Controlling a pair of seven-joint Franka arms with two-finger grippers.
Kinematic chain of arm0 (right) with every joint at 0, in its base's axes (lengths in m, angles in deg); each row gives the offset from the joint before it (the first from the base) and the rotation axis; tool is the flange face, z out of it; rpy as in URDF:
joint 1: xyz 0 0 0.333 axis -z
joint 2: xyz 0 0 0 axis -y
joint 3: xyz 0 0 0.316 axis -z
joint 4: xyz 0.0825 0 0 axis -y
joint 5: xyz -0.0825 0 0.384 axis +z
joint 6: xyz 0 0 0 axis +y
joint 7: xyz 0.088 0 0 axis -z
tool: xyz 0 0 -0.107 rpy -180 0 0
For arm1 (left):
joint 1: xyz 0 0 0.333 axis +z
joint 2: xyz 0 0 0 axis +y
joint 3: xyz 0 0 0.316 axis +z
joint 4: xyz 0.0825 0 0 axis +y
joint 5: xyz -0.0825 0 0.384 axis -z
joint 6: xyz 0 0 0 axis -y
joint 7: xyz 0.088 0 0 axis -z
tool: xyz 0 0 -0.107 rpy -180 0 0
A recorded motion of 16 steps. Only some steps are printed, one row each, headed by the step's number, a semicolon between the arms.
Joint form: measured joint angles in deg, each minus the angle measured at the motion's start. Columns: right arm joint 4, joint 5, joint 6, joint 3, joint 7, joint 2, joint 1; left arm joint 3, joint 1, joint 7, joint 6, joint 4, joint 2, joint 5.
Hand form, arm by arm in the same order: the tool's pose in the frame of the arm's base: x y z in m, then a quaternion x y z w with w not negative. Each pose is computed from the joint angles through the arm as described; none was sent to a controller.
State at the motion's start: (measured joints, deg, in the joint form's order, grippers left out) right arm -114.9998 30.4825 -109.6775 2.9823 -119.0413 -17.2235 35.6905; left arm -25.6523 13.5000 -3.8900 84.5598 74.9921 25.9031 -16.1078
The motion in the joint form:
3: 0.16 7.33 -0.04 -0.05 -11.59 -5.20 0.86; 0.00 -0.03 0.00 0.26 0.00 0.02 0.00
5: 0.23 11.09 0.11 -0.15 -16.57 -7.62 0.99; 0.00 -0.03 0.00 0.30 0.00 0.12 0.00
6: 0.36 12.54 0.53 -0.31 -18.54 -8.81 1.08; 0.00 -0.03 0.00 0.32 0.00 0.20 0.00
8: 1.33 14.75 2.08 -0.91 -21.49 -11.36 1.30; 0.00 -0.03 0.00 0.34 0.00 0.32 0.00
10: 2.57 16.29 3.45 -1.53 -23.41 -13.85 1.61; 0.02 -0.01 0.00 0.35 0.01 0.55 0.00
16: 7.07 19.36 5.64 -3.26 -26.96 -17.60 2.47; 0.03 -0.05 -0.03 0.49 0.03 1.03 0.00
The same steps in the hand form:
3: 0.4581 -0.3205 0.2416 -0.77321 -0.53295 -0.24061 0.24541; 0.6558 -0.0520 0.4837 -0.98962 0.06745 0.11193 0.05983
5: 0.4587 -0.3167 0.2203 -0.75607 -0.53923 -0.27177 0.25245; 0.6561 -0.0520 0.4827 -0.98957 0.06754 0.11241 0.05953
6: 0.4591 -0.3138 0.2103 -0.74777 -0.54142 -0.28436 0.25854; 0.6564 -0.0519 0.4818 -0.98953 0.06761 0.11290 0.05930
8: 0.4631 -0.3069 0.1927 -0.73052 -0.54516 -0.30612 0.27466; 0.6567 -0.0519 0.4805 -0.98945 0.06771 0.11372 0.05896
10: 0.4671 -0.3020 0.1770 -0.71750 -0.54558 -0.32252 0.28899; 0.6573 -0.0513 0.4779 -0.98927 0.06756 0.11566 0.05840
16: 0.4896 -0.3011 0.1689 -0.68960 -0.55615 -0.36311 0.28863; 0.6587 -0.0515 0.4726 -0.98897 0.06802 0.11857 0.05712

